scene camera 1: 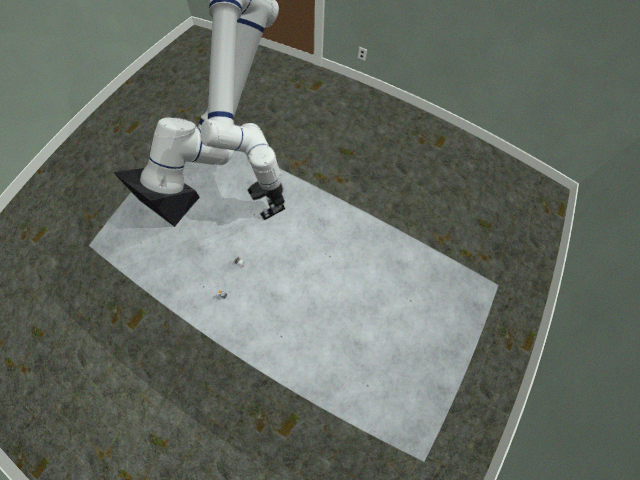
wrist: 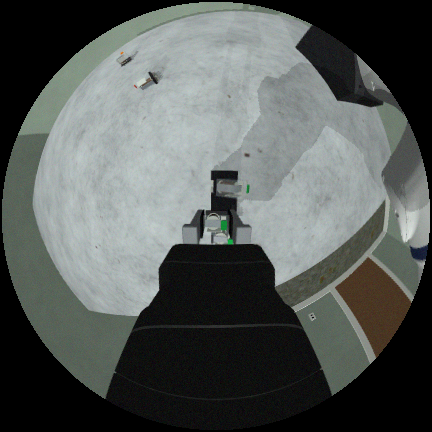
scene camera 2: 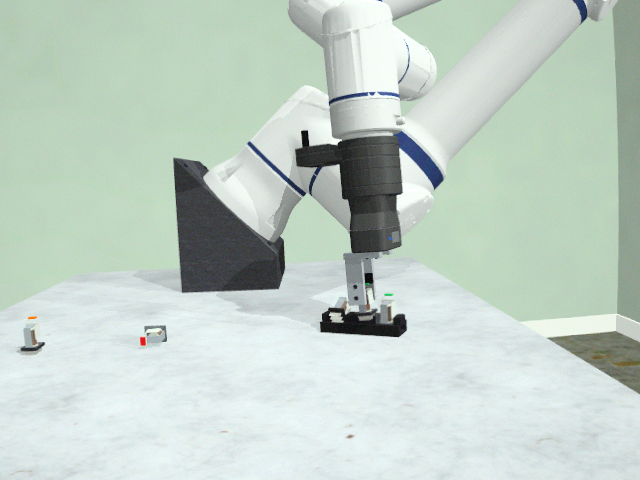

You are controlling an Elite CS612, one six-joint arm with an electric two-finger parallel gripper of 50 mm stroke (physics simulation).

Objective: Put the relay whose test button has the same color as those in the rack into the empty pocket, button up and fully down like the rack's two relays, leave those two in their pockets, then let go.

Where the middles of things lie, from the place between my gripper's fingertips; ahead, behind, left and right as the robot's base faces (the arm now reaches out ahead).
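Scene:
I see the black rack (scene camera 2: 352, 325) 30 mm below my hand and 10 mm behind it.

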